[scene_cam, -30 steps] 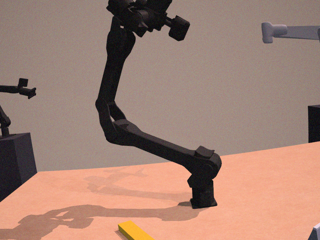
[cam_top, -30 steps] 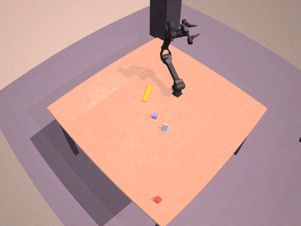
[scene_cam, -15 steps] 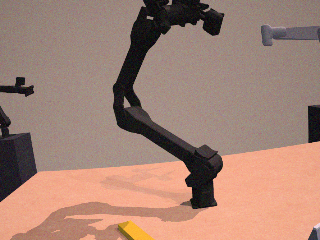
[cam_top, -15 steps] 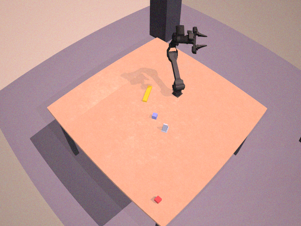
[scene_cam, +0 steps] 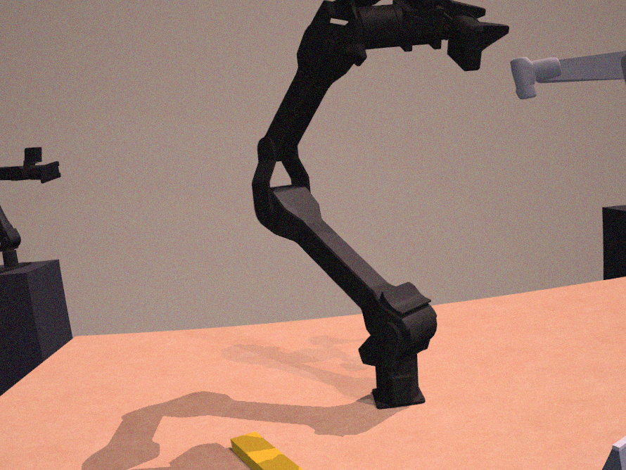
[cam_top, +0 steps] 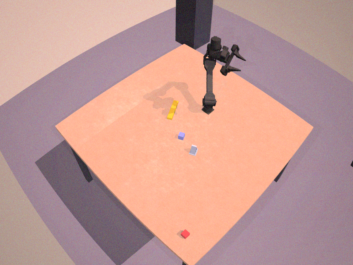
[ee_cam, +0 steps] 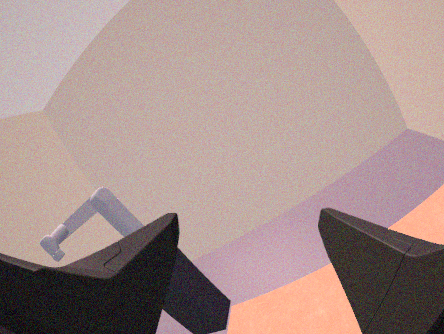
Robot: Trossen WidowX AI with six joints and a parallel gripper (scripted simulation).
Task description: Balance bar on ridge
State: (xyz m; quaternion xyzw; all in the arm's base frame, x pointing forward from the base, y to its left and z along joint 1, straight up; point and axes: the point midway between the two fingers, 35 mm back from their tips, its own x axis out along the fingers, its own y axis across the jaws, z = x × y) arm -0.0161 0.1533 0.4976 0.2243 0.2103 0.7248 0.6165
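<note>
My gripper tip is 49 cm above the yellow bar, 35 cm to the left of it and 20 cm short of it. Round my gripper tip: small red cube: 76 cm ahead, 48 cm below, 31 cm to the left; purple cube: 48 cm below, 32 cm ahead, 15 cm to the right.
</note>
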